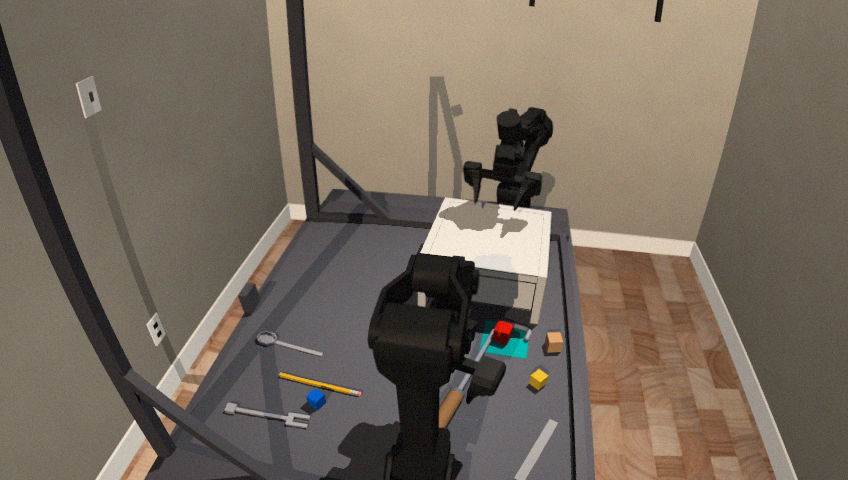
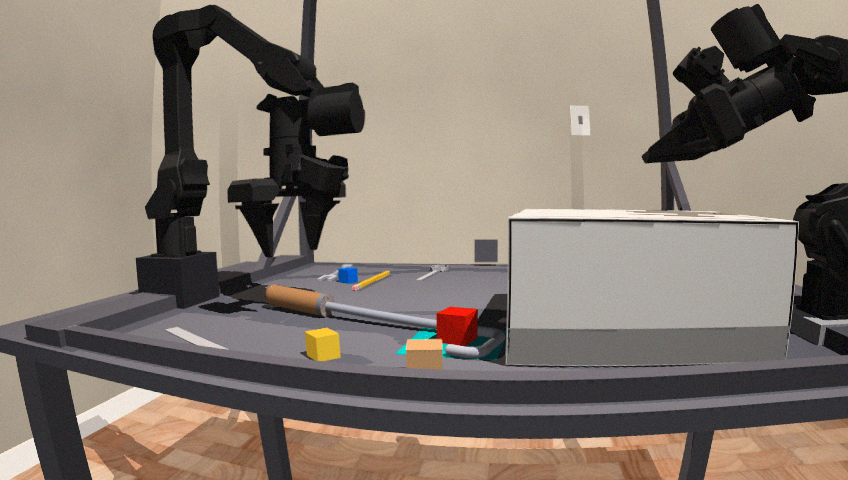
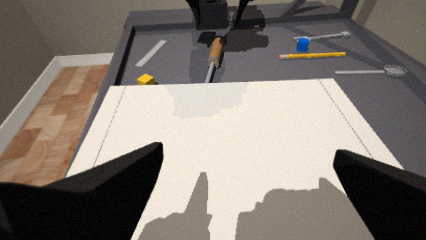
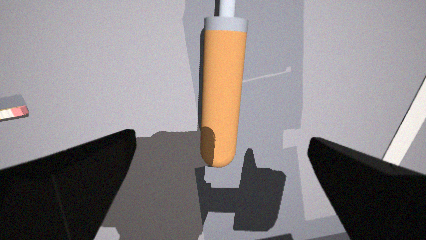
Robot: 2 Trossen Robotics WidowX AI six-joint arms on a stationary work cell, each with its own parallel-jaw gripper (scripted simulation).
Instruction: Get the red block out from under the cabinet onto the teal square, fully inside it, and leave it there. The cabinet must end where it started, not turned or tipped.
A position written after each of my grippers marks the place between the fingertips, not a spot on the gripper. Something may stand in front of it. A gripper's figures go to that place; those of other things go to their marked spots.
Scene:
My left gripper [image 2: 646, 156] is 57 cm from the lens. My right gripper [image 2: 292, 253] is 67 cm from the lens. A red block [image 2: 458, 326] is 50 cm from the lens. A white cabinet [image 2: 611, 289]: 43 cm from the lens. The marked spots on the red block and the white cabinet are 17 cm apart.

